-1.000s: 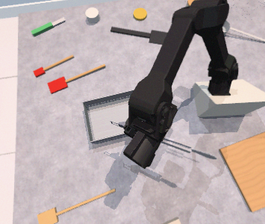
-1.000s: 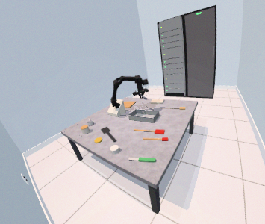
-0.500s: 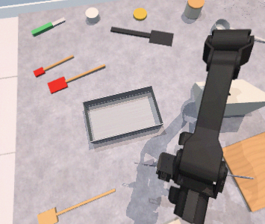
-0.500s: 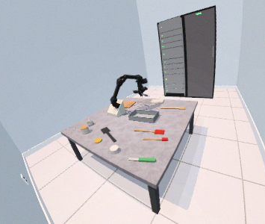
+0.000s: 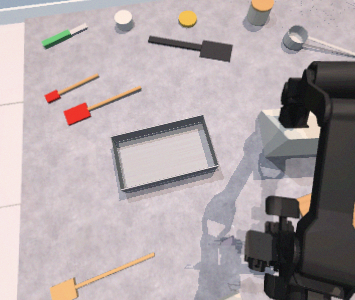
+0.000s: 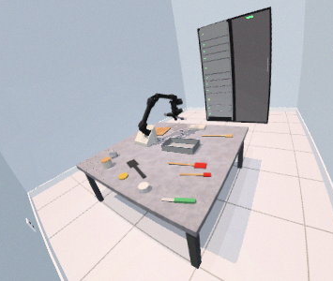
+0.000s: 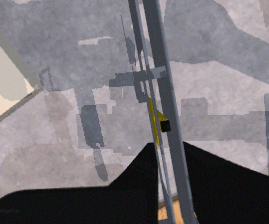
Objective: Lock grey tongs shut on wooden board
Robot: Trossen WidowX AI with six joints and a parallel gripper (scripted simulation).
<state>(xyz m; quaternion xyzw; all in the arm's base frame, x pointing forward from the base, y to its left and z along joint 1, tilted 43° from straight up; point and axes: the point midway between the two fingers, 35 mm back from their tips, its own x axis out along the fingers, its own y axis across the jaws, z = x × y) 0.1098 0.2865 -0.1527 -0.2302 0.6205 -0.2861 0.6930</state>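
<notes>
Right now my gripper tip is 30 mm short of the black lock piece and 40 mm below it. From my gripper tip the other things lie so: wooden board (360 mm behind, 60 mm to the right, 150 mm below); then black spatula (160 mm ahead, 670 mm to the right, 160 mm below); then grey roasting tin (260 mm ahead, 240 mm to the right, 130 mm below).
</notes>
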